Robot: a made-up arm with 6 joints. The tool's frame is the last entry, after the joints.
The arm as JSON. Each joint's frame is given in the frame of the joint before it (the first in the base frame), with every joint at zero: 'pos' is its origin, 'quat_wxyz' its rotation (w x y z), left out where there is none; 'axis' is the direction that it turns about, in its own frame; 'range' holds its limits. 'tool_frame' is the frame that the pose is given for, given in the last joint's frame.
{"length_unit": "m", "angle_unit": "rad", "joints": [
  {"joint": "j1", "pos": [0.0, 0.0, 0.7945], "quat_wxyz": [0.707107, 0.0, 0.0, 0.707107], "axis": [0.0, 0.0, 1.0], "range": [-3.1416, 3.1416]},
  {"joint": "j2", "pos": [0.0, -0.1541, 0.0], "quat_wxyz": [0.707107, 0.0, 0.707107, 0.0], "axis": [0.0, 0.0, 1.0], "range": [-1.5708, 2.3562]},
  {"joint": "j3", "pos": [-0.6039, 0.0, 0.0], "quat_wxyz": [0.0, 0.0, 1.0, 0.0], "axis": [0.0, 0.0, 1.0], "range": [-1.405, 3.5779]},
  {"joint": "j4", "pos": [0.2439, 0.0, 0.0], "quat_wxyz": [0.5, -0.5, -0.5, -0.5], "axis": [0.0, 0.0, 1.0], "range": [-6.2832, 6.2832]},
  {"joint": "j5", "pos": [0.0, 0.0, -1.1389], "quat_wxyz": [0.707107, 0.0, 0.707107, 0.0], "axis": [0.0, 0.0, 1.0], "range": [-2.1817, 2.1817]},
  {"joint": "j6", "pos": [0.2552, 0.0, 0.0], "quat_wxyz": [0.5, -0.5, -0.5, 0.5], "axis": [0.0, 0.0, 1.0], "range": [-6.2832, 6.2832]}
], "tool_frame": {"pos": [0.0, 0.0, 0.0], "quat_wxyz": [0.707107, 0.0, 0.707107, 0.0]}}
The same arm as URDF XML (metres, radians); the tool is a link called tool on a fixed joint. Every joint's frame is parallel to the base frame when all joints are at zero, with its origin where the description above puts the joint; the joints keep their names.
<robot name="arm">
  <joint name="tool_joint" type="fixed">
    <parent link="link6"/>
    <child link="tool"/>
    <origin xyz="0 0 0"/>
  </joint>
  <joint name="j6" type="revolute">
    <parent link="link5"/>
    <child link="link6"/>
    <origin xyz="0.2552 0 0"/>
    <axis xyz="-1 0 0"/>
    <limit lower="-6.2832" upper="6.2832"/>
  </joint>
  <joint name="j5" type="revolute">
    <parent link="link4"/>
    <child link="link5"/>
    <origin xyz="1.1389 0 0"/>
    <axis xyz="0 -1 0"/>
    <limit lower="-2.1817" upper="2.1817"/>
  </joint>
  <joint name="j4" type="revolute">
    <parent link="link3"/>
    <child link="link4"/>
    <origin xyz="0 0 0.2439"/>
    <axis xyz="-1 0 0"/>
    <limit lower="-6.2832" upper="6.2832"/>
  </joint>
  <joint name="j3" type="revolute">
    <parent link="link2"/>
    <child link="link3"/>
    <origin xyz="0 0 0.6039"/>
    <axis xyz="0 -1 0"/>
    <limit lower="-1.405" upper="3.5779"/>
  </joint>
  <joint name="j2" type="revolute">
    <parent link="link1"/>
    <child link="link2"/>
    <origin xyz="0.1541 0 0"/>
    <axis xyz="0 1 0"/>
    <limit lower="-1.5708" upper="2.3562"/>
  </joint>
  <joint name="j1" type="revolute">
    <parent link="base"/>
    <child link="link1"/>
    <origin xyz="0 0 0.7945"/>
    <axis xyz="0 0 1"/>
    <limit lower="-3.1416" upper="3.1416"/>
  </joint>
  <link name="base"/>
  <link name="link1"/>
  <link name="link2"/>
  <link name="link3"/>
  <link name="link4"/>
  <link name="link5"/>
  <link name="link6"/>
  <link name="tool"/>
</robot>

